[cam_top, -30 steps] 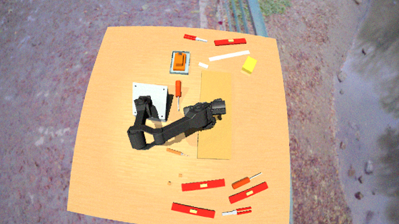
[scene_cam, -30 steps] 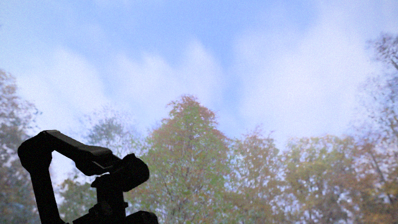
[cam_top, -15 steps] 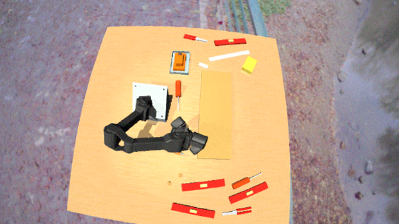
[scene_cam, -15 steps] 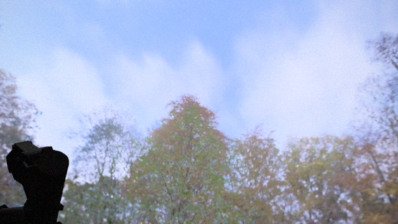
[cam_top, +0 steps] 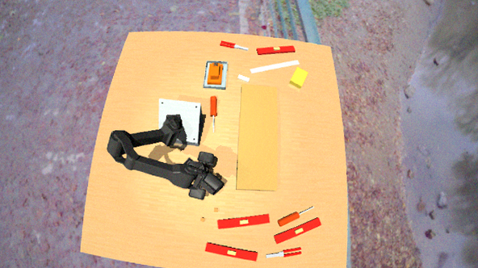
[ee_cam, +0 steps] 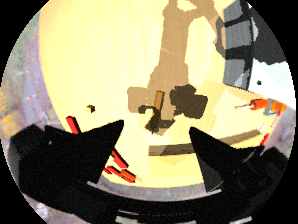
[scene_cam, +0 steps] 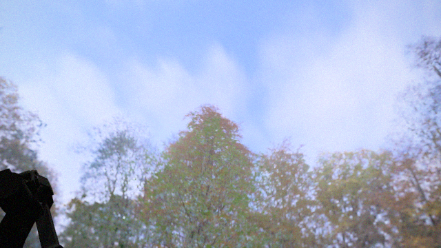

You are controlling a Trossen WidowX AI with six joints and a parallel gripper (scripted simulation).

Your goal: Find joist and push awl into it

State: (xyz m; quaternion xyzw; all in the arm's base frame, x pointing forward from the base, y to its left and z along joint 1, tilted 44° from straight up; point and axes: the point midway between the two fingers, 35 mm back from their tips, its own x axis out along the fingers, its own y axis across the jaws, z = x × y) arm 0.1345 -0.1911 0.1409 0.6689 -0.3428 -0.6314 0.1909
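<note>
Now: the awl 80 mm below my gripper tip, 40 mm ahead of it and 10 mm to the right of it. Also, from my gripper tip: orange stud finder (570 mm to the left, 30 mm below, 20 mm ahead); then white cylinder (540 mm to the left, 170 mm ahead, 80 mm below); then grey tray (560 mm to the left, 70 mm below, 30 mm ahead).
</note>
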